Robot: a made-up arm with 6 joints. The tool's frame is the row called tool. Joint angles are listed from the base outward. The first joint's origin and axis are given. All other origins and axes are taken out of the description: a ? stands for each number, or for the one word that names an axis. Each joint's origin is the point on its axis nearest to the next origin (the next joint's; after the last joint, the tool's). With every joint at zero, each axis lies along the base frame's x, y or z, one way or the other. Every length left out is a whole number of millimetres.
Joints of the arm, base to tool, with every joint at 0 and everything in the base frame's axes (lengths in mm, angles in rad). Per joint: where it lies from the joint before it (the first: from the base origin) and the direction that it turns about. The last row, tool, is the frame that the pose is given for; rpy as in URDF.
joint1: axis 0 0 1 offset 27 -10 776
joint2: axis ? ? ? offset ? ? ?
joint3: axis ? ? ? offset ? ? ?
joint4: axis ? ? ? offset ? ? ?
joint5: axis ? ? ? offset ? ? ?
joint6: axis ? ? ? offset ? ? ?
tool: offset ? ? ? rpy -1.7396 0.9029 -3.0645
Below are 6 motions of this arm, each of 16 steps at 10 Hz.
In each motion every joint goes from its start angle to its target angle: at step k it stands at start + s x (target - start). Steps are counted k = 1, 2, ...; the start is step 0. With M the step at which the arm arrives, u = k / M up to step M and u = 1 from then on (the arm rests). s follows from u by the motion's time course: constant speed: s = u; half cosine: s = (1 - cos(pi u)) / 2; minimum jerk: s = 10 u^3 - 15 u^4 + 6 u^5.
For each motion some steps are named. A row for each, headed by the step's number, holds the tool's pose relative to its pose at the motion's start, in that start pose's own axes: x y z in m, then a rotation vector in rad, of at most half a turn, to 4 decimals.
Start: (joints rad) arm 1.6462 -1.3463 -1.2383 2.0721 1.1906 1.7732
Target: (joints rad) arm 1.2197 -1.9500 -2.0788 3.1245 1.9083 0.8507
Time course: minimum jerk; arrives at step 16
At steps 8, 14, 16:
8: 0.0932 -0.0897 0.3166 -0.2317 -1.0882 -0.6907
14: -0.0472 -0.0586 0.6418 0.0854 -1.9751 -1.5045
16: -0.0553 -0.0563 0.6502 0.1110 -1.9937 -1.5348

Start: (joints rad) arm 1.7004 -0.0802 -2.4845 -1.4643 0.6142 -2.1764
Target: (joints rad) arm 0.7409 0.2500 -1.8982 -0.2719 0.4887 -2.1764
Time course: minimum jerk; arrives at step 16
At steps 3, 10, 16:
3: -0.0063 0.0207 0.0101 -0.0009 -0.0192 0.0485
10: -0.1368 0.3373 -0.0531 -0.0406 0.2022 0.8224
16: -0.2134 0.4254 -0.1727 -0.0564 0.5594 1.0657

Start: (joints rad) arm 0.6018 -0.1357 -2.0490 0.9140 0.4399 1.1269
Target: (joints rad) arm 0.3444 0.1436 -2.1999 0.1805 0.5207 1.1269
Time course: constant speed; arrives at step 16
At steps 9, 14, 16:
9: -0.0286 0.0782 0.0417 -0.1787 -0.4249 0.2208
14: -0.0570 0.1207 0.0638 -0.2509 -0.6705 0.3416
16: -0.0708 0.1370 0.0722 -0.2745 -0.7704 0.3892

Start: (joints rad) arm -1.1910 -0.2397 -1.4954 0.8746 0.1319 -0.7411
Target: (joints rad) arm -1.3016 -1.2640 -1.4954 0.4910 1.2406 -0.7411
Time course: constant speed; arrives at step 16
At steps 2, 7, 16:
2: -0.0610 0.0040 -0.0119 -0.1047 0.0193 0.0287
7: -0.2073 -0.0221 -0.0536 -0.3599 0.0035 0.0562
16: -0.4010 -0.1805 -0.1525 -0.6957 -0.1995 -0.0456

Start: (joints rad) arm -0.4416 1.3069 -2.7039 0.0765 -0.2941 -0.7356
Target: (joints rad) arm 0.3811 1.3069 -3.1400 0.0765 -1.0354 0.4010
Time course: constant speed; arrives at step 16
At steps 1, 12, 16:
1: -0.0234 0.0246 -0.0120 0.0695 0.0253 0.0921
12: -0.3404 0.1729 -0.1261 0.7483 0.6945 1.1413
16: -0.4626 0.1729 -0.1510 0.9349 1.0797 1.5090

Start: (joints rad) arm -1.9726 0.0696 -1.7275 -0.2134 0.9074 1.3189
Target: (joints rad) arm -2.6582 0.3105 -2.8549 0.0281 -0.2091 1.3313
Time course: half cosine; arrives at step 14
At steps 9, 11, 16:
9: -0.3251 0.0199 0.0249 -0.4851 0.8562 1.0736
11: -0.3810 -0.0227 0.0505 -0.6869 0.9691 1.3536
16: -0.4062 -0.0558 0.0673 -0.8344 1.0186 1.5233

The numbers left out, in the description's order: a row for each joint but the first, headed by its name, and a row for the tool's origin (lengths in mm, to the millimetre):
joint2: axis 0 1 0, xyz 6 -7 0
joint3: axis 0 1 0, xyz 53 0 293
joint4: axis 0 0 -1, xyz 51 0 -303
joint5: axis 0 1 0, xyz -21 14 0
joint6: axis 0 0 -1, xyz 52 0 -73
tool: xyz 3 -12 0

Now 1 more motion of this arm.
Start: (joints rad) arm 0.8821 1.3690 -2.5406 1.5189 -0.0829 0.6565
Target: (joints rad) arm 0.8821 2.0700 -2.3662 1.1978 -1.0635 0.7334
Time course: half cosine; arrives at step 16
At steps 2, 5, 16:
2: -0.0049 0.0081 0.0170 -0.0054 -0.0212 0.0441
5: -0.0347 0.0410 0.0972 -0.0482 -0.1275 0.2467
16: -0.2393 0.0701 0.3771 -0.4926 -0.5945 0.8305

